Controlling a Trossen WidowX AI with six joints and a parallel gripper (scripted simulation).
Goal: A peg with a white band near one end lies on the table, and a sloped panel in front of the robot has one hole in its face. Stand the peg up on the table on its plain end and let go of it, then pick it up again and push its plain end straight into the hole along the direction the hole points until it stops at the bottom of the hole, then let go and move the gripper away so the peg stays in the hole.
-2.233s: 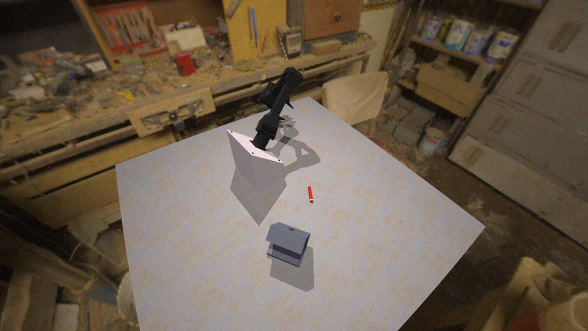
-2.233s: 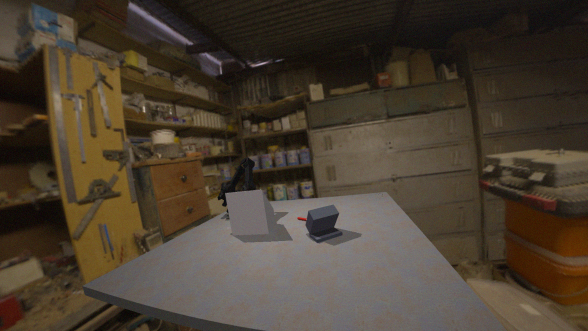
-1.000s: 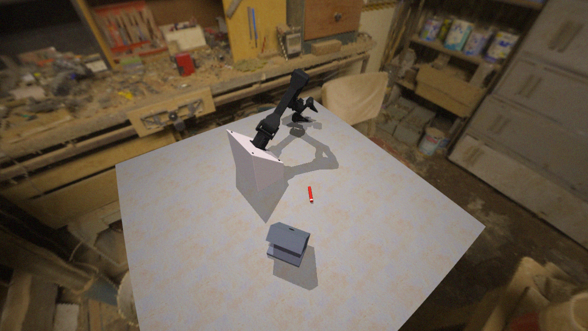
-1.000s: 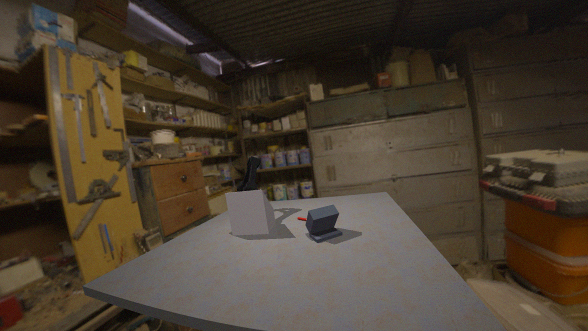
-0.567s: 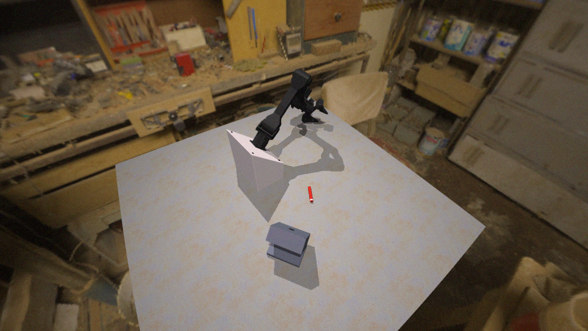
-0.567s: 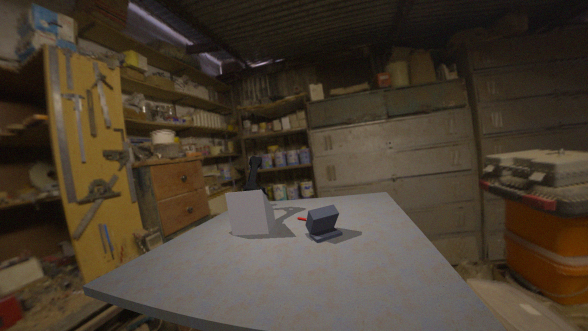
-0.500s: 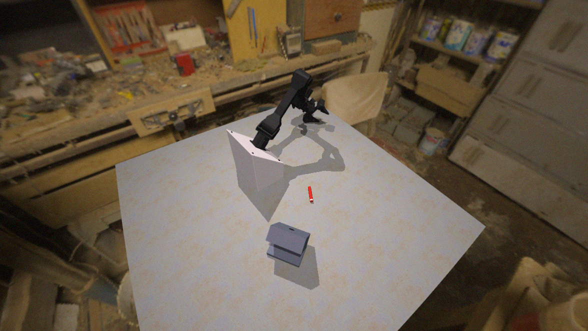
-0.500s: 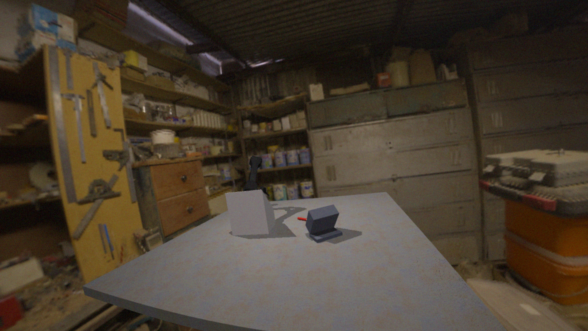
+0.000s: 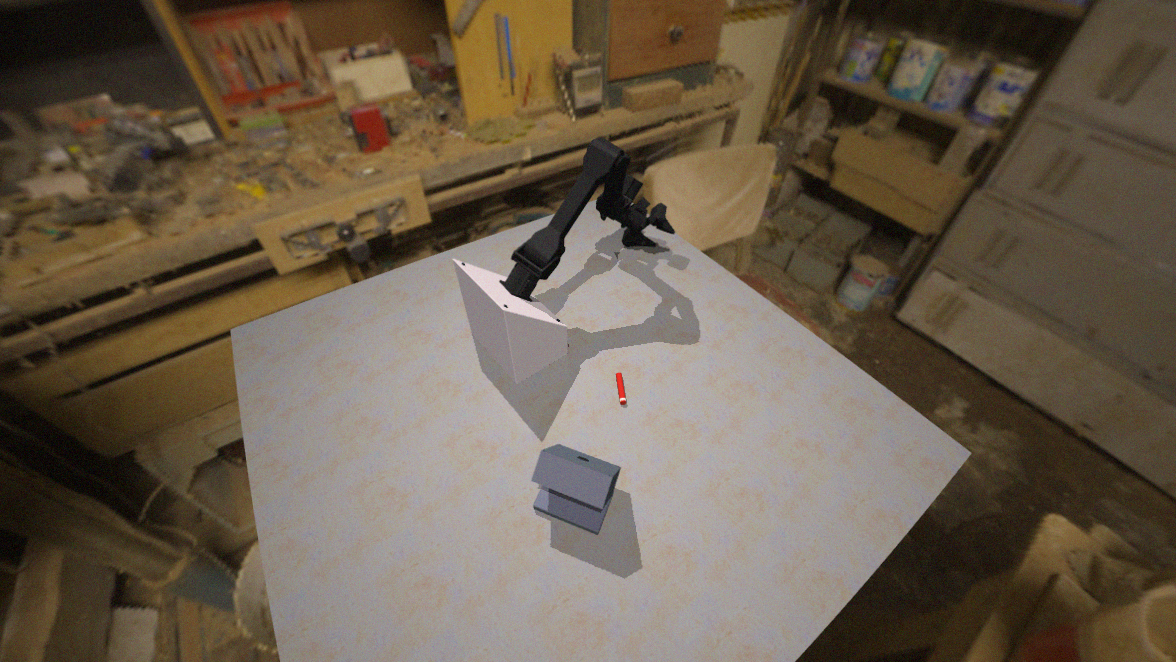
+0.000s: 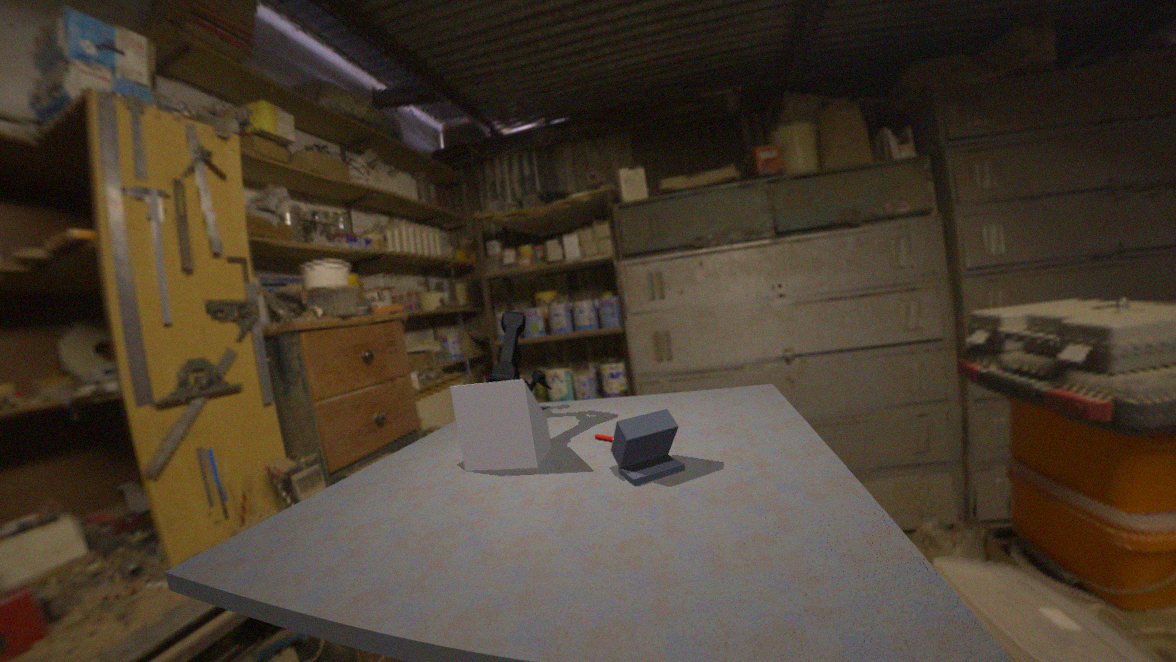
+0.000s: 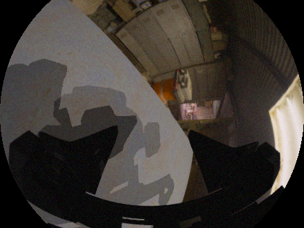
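My gripper tip is 45 cm to the left of the red peg, 36 cm short of it and 4 cm above it. From my gripper tip the other things lie so: grey sloped panel 65 cm to the right, 49 cm ahead, 3 cm above.
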